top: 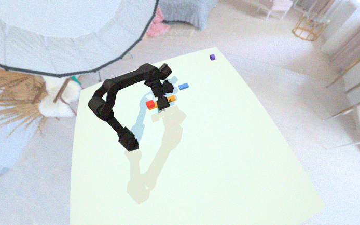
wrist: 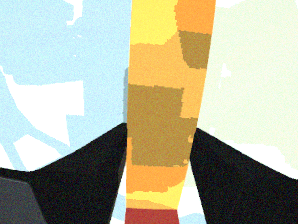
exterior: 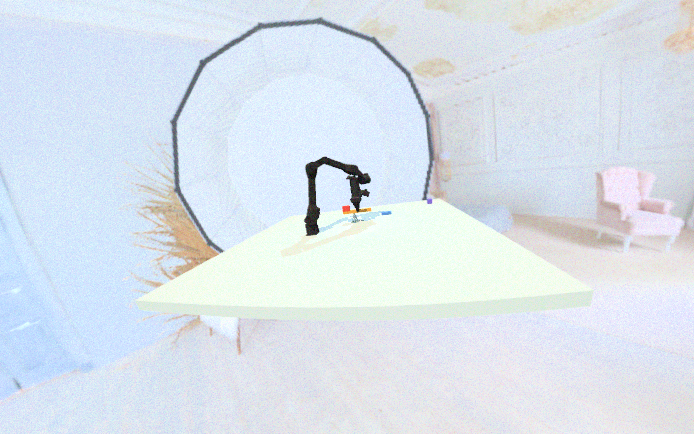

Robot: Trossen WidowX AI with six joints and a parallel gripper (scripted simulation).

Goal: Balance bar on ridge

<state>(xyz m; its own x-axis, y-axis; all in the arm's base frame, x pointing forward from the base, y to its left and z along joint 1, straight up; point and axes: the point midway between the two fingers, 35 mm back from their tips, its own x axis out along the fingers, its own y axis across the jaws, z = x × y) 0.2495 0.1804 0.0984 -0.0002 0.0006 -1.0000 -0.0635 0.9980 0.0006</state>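
My gripper tip is now 3 cm past the grey-green ridge and 1 cm above it. Round my gripper tip: blue block: 17 cm ahead, 12 cm to the left, 6 cm below; purple cube: 49 cm ahead, 32 cm to the left, 5 cm below.
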